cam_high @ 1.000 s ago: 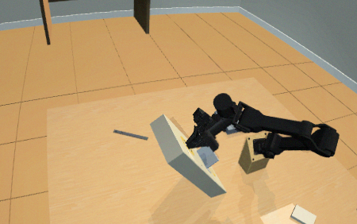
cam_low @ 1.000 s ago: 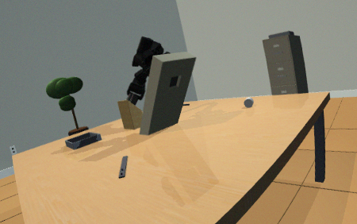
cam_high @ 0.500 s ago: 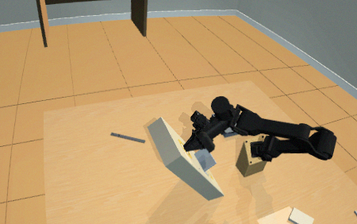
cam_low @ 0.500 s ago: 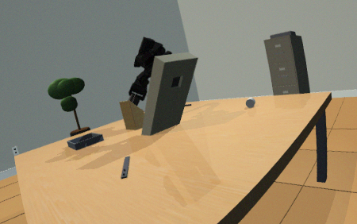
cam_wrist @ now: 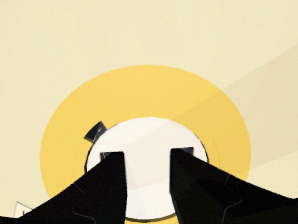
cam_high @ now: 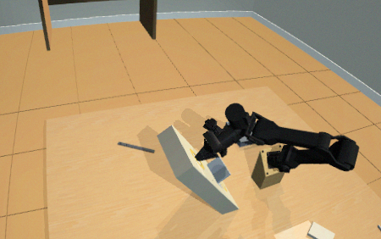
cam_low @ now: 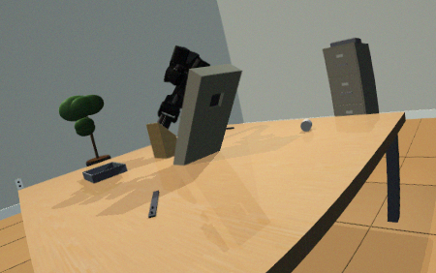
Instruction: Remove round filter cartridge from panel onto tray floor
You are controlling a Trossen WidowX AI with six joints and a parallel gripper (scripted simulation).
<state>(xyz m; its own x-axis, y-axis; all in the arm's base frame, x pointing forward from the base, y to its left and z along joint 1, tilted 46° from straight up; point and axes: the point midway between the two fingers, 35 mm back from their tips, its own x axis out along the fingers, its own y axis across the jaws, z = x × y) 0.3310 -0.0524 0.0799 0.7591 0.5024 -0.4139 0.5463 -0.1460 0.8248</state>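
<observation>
Now: gripper tip 1 cm short of the round filter cartridge and 1 cm above it. From my gripper tip the other things lie so: service panel (4 cm behind, 8 cm below); blue tray (39 cm behind, 31 cm to the right, 22 cm below).
</observation>
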